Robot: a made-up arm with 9 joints.
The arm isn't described. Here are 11 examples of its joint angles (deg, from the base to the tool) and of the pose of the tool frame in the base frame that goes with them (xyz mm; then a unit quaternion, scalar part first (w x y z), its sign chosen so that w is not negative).
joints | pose
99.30 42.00 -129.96 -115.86 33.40 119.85 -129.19 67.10 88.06 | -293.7 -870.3 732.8 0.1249 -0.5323 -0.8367 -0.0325
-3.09 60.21 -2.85 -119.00 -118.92 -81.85 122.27 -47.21 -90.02 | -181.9 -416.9 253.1 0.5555 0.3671 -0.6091 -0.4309
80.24 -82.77 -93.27 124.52 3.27 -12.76 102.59 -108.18 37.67 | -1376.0 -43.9 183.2 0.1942 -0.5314 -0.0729 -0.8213
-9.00 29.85 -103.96 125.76 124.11 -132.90 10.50 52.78 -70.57 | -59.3 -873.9 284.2 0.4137 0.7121 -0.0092 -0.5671
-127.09 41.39 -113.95 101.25 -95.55 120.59 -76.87 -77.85 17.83 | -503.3 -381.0 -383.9 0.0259 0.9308 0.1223 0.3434
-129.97 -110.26 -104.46 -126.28 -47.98 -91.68 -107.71 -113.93 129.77 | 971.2 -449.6 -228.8 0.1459 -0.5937 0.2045 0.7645
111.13 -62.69 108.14 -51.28 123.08 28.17 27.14 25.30 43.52 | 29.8 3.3 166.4 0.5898 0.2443 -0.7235 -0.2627
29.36 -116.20 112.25 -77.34 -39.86 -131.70 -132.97 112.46 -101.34 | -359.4 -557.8 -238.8 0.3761 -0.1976 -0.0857 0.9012
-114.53 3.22 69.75 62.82 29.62 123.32 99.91 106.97 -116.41 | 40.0 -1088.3 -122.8 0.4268 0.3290 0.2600 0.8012
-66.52 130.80 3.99 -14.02 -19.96 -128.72 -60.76 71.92 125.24 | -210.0 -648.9 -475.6 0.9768 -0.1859 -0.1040 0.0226
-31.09 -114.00 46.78 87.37 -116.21 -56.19 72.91 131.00 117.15 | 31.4 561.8 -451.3 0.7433 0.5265 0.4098 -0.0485
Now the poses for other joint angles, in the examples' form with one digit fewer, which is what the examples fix.
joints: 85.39 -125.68 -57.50 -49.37 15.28 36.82 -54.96 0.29 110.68
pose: -420 -540 -51 0.648 0.346 0.225 0.640
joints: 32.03 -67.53 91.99 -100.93 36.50 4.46 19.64 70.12 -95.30
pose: -271 -135 544 0.089 0.309 -0.946 0.039
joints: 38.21 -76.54 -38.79 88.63 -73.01 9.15 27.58 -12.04 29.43
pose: -845 -395 -611 0.885 0.337 -0.187 0.260
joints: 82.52 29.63 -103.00 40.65 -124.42 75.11 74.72 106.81 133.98
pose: 121 -638 297 0.228 0.303 0.130 0.916
